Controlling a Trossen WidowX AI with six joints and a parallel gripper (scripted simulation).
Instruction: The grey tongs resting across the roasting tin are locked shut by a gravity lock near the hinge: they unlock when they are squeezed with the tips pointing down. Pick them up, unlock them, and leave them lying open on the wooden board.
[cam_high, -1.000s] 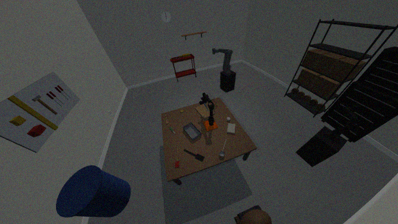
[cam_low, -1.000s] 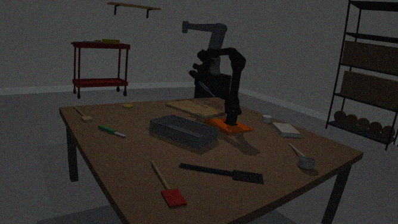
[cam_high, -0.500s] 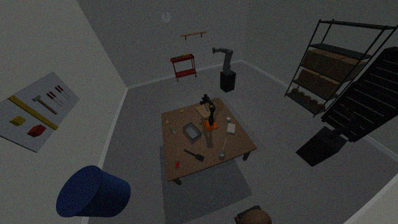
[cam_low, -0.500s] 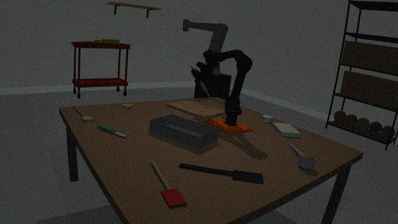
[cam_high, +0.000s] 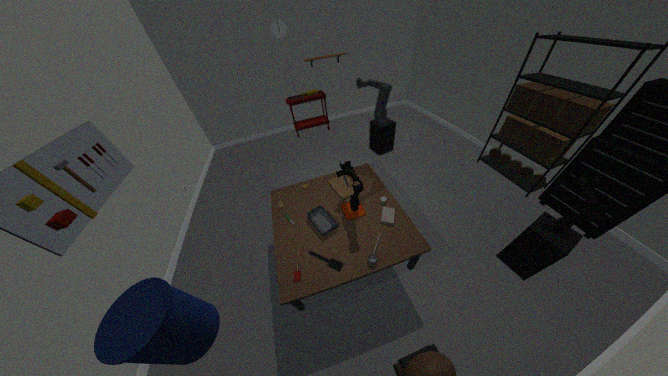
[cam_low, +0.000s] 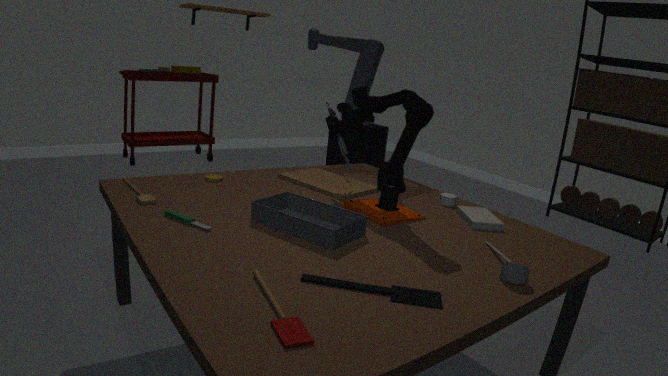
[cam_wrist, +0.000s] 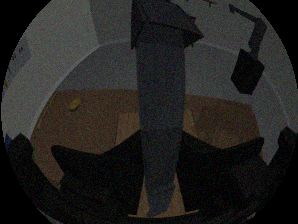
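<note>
My gripper tip is now 200 mm above the wooden board and 20 mm to the right of it. Also, from my gripper tip: white block: 620 mm to the left, 190 mm below, 170 mm behind; green-handled tool: 710 mm ahead, 200 mm below, 160 mm to the left; roasting tin: 420 mm ahead, 350 mm to the left, 180 mm below.
</note>
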